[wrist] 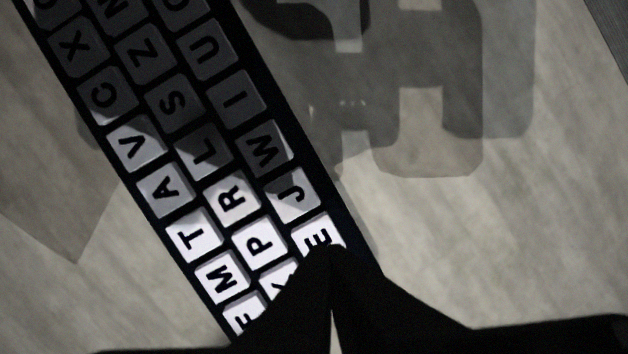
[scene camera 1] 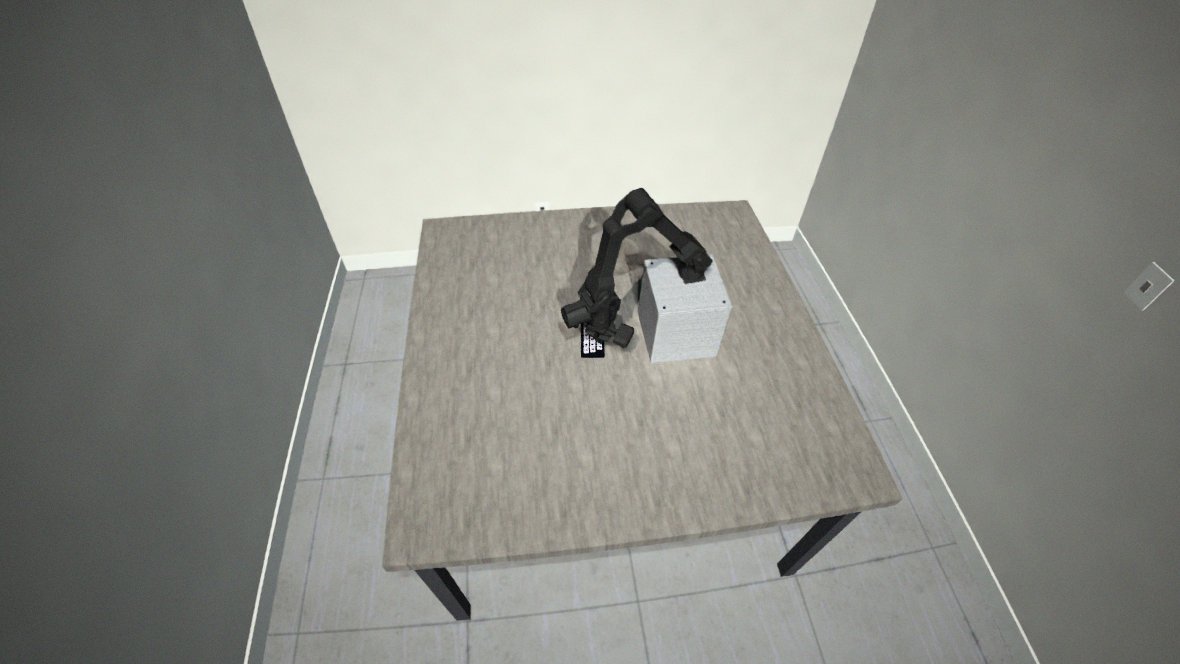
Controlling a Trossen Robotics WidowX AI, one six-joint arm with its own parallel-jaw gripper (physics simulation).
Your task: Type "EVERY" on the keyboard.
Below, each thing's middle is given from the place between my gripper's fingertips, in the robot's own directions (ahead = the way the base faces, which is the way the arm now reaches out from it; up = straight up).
Right now the black keyboard [wrist: 184, 107] is 8 cm to the right of my hand and 3 cm below it.
